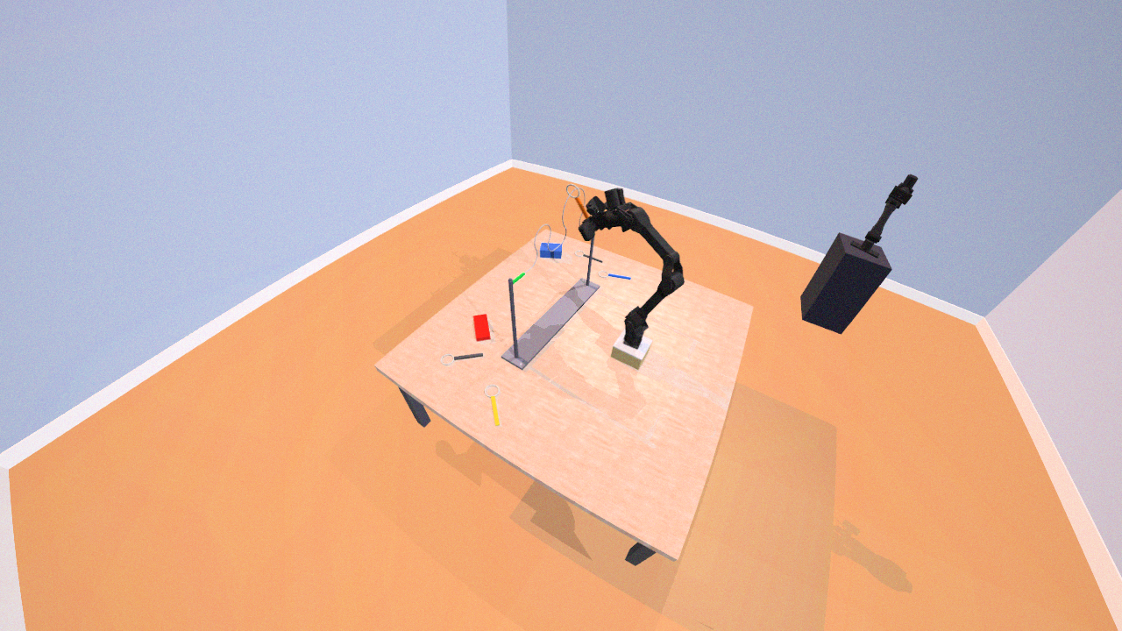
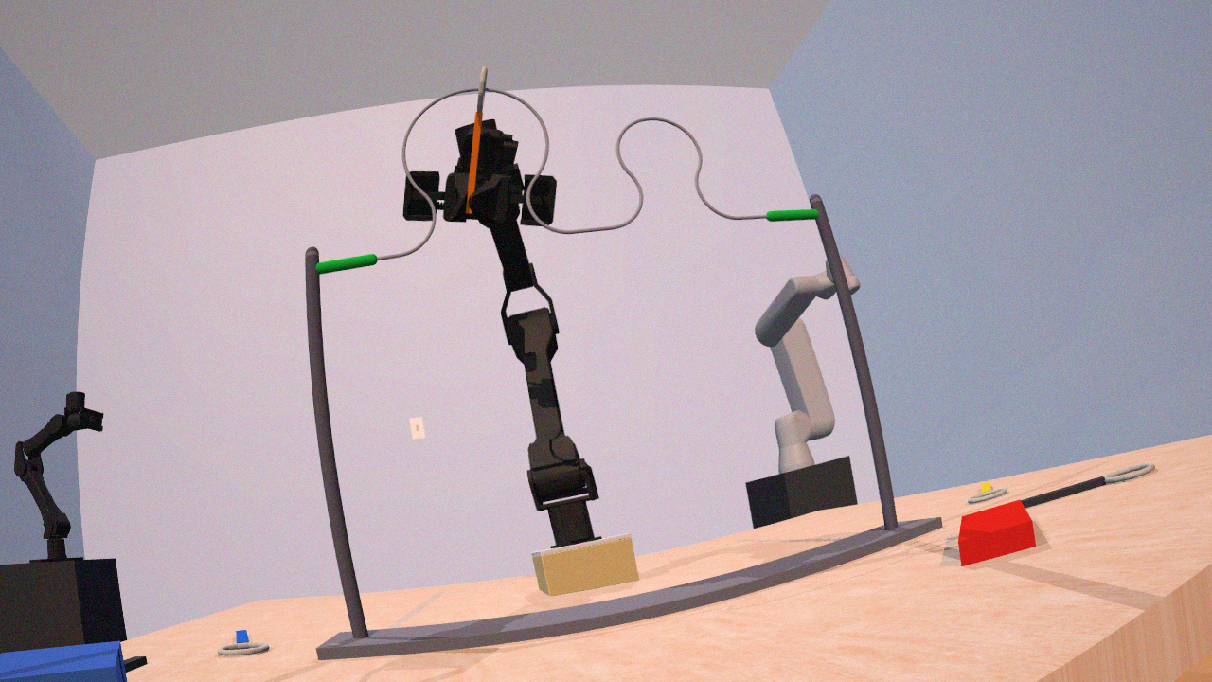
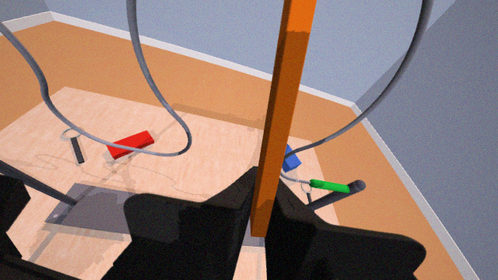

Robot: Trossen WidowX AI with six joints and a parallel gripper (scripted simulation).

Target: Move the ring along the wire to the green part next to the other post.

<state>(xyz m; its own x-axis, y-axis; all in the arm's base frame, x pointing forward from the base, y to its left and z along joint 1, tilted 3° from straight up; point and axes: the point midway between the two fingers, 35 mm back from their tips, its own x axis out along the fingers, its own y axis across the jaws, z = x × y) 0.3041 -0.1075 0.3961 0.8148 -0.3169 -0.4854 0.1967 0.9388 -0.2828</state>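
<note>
Now: gripper tip 5 cm short of the wire rig, 11 cm to the right of it and 16 cm above it. Round my gripper tip: orange-handled ring (2 cm ahead, 2 cm to the left, 9 cm above); then red block (30 cm ahead, 33 cm to the left, 44 cm below); then blue-handled ring (6 cm behind, 33 cm to the right, 45 cm below).
</note>
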